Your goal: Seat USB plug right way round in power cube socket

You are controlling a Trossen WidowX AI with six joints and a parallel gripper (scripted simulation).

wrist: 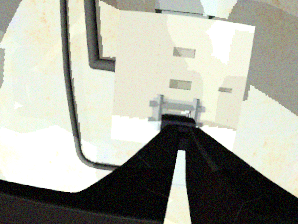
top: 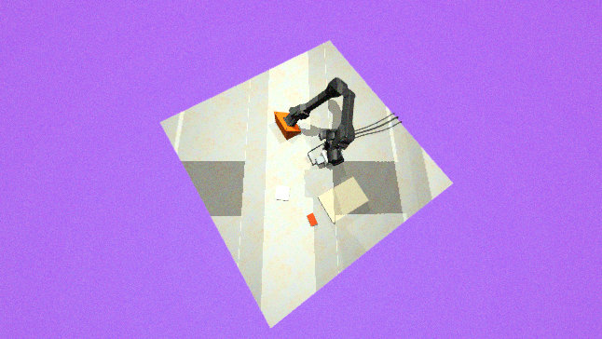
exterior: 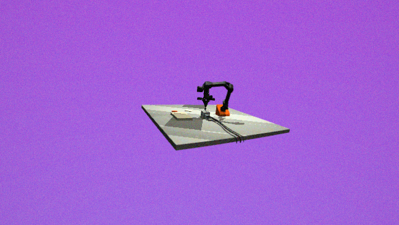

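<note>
Now: gripper tip 20 mm above the black USB plug. The rest, counted from my gripper tip: small cream tile 330 mm to the right, 120 mm below, 70 mm ahead; then grey socket 50 mm below; then flat tan board 260 mm ahead, 110 mm below, 30 mm to the right.
</note>
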